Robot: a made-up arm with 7 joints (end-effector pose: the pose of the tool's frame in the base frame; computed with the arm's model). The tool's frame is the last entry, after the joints.
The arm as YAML. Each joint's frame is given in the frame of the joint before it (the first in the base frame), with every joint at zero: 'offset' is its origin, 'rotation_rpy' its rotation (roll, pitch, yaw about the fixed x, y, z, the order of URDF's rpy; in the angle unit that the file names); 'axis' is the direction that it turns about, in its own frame. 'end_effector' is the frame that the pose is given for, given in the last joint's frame.
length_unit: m
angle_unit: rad
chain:
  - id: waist
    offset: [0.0, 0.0, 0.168]
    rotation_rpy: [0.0, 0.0, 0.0]
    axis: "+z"
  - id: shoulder
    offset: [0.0, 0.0, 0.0]
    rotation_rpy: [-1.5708, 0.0, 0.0]
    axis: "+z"
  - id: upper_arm
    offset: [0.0, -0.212, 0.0]
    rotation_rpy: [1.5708, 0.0, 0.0]
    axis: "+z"
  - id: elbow
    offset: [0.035, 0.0, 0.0]
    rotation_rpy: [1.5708, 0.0, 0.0]
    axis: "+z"
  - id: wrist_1
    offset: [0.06, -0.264, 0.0]
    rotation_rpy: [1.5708, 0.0, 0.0]
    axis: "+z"
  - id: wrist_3
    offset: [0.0, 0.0, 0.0]
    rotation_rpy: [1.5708, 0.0, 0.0]
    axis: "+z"
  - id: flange
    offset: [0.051, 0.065, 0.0]
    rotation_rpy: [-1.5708, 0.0, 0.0]
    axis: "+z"
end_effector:
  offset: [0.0, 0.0, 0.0]
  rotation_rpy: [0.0, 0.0, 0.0]
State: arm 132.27 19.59 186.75 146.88 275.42 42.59 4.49
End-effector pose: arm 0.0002 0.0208 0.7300 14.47 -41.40 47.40
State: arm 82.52 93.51 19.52 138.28 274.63 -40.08 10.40
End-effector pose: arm -0.0729 0.4703 0.0043 118.43 -56.09 -159.45
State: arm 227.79 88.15 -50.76 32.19 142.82 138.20 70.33
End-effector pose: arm -0.1837 0.0666 -0.0408 112.96 36.06 -15.15
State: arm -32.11 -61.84 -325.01 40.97 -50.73 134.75 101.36
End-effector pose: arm 0.0996 0.0168 0.3622 -137.72 -75.21 172.53
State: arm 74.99 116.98 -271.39 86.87 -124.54 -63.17 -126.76
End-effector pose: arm -0.2190 0.2829 0.1249 17.41 21.78 -136.79
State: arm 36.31 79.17 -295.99 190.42 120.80 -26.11 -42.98
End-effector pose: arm 0.4424 0.2448 0.2236 -107.78 52.55 -74.54
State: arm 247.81 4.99 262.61 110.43 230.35 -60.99 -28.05
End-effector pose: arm -0.2736 0.0527 0.4714 144.70 60.40 -24.30
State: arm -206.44 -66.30 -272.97 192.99 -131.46 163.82 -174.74
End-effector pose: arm 0.3634 -0.0493 0.3688 104.63 37.57 -105.92
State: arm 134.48 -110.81 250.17 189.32 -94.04 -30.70 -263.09
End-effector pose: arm 0.3206 -0.3785 0.0814 -79.21 -18.78 -134.65
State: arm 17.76 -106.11 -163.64 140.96 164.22 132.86 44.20
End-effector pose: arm -0.4219 -0.1840 -0.0464 11.91 2.84 -108.73
